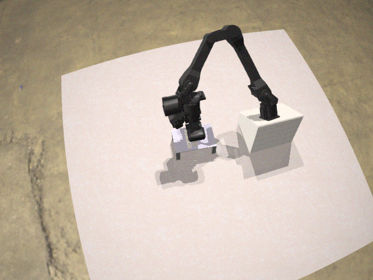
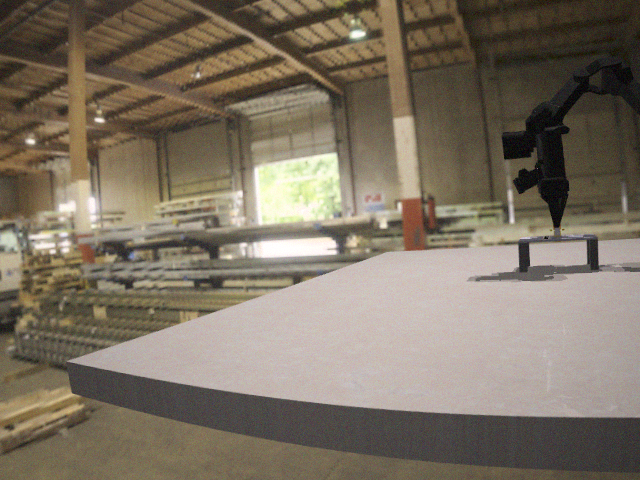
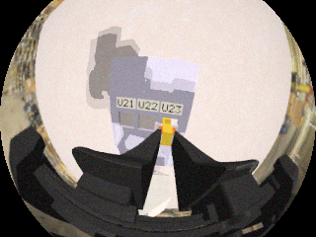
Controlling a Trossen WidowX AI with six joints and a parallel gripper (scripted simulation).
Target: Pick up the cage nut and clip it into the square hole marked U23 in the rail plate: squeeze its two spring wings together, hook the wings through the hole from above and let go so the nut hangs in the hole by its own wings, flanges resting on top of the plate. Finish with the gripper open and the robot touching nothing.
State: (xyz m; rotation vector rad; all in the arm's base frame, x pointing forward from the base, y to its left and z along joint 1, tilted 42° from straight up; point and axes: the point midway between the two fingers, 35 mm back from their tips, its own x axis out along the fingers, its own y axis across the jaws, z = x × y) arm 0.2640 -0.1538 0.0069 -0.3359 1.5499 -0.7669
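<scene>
Now: the cage nut 1 cm below my gripper tip. Also, from my gripper tip: label 3 cm ahead, 2 cm to the left, 2 cm below.
</scene>
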